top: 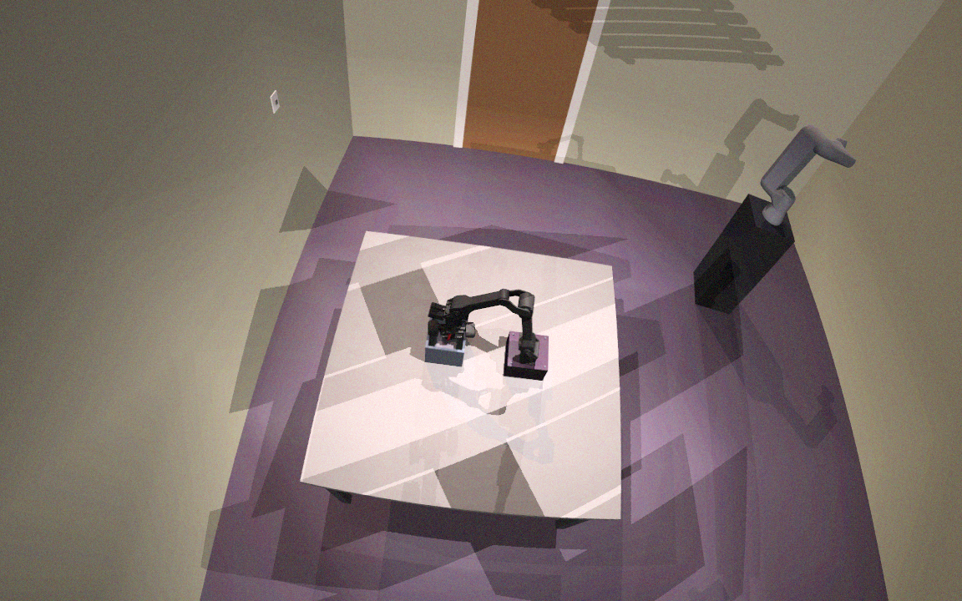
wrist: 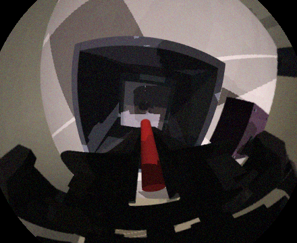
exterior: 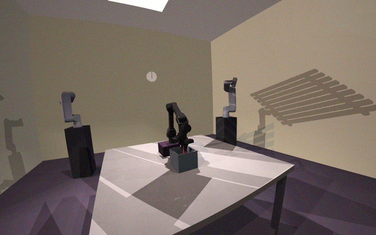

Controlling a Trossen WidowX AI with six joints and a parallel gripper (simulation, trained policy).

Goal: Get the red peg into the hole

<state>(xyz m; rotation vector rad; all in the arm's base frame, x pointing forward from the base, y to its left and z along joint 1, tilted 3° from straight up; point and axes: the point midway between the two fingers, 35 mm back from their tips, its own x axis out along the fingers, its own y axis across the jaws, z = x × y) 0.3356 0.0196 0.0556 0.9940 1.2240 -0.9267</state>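
Now: gripper tip 70 mm above the plate, 10 mm to the left of it and 10 mm short of it. The rest, counted from my gripper tip: red peg 30 mm above.
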